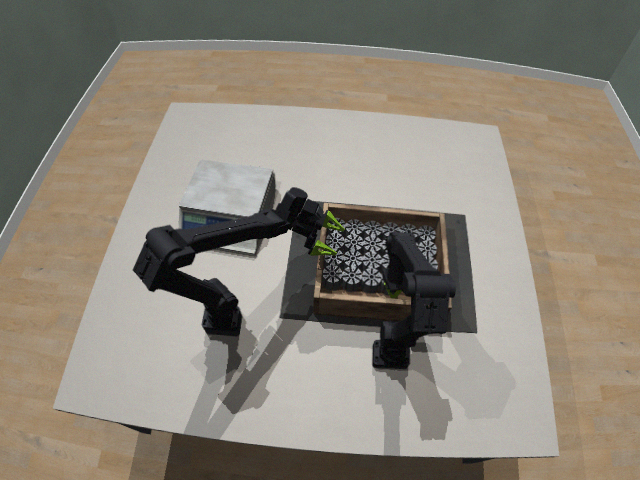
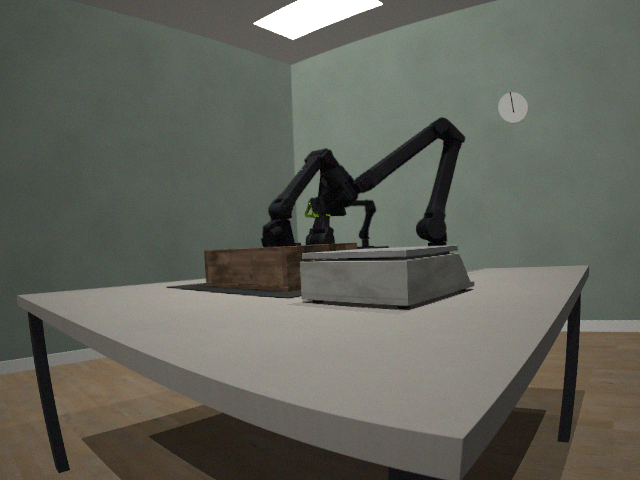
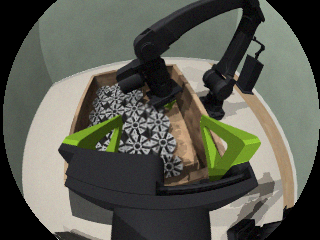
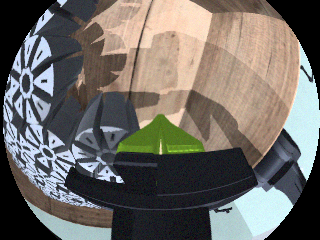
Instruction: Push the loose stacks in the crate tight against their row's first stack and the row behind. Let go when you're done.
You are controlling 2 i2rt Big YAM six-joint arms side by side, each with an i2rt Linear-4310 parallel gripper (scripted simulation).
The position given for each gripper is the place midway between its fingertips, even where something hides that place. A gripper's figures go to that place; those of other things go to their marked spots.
Scene:
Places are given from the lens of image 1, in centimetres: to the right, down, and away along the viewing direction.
left gripper (image 1: 340,242): 6, 1, 132
wooden crate (image 1: 339,302): 6, 20, 135

